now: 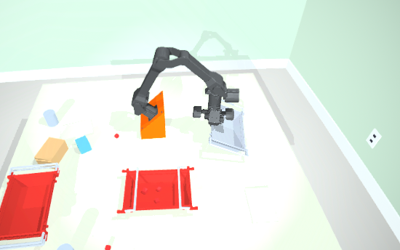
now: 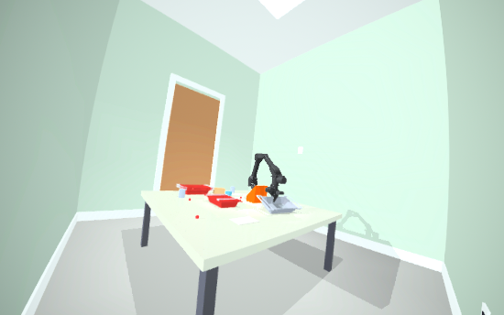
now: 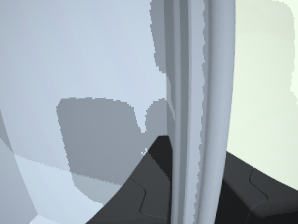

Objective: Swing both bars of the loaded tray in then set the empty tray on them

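My gripper tip is now 7 cm to the right of the grey tray, 2 cm short of it and 1 cm below it. The rest, counted from my gripper tip: tan block 73 cm to the right, 4 cm ahead, 3 cm below; cyan cube 60 cm to the right, 4 cm below.
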